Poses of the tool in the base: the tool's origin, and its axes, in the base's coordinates. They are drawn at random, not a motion.
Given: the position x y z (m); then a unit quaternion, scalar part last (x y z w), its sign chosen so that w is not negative.
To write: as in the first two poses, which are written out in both.
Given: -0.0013 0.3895 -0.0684 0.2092 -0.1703 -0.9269 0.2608
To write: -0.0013 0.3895 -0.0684 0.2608 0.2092 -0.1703 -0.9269
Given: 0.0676 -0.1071 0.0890 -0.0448 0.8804 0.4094 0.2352
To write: 0.0676 -0.1071 0.0890 0.2352 -0.0448 0.8804 0.4094
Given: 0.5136 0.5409 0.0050 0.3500 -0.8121 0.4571 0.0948
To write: 0.5136 0.5409 0.0050 0.0948 0.3500 -0.8121 0.4571
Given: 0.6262 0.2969 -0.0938 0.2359 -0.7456 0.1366 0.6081
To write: 0.6262 0.2969 -0.0938 0.6081 0.2359 -0.7456 0.1366
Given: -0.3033 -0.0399 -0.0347 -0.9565 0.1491 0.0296 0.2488
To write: -0.3033 -0.0399 -0.0347 0.2488 -0.9565 0.1491 0.0296
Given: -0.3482 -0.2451 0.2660 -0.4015 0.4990 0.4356 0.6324
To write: -0.3482 -0.2451 0.2660 0.6324 -0.4015 0.4990 0.4356
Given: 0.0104 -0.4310 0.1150 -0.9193 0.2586 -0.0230 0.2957
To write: 0.0104 -0.4310 0.1150 0.2957 -0.9193 0.2586 -0.0230
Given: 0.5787 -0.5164 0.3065 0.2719 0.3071 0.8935 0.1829
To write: 0.5787 -0.5164 0.3065 0.1829 0.2719 0.3071 0.8935
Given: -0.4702 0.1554 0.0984 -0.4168 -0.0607 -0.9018 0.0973
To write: -0.4702 0.1554 0.0984 0.0973 -0.4168 -0.0607 -0.9018
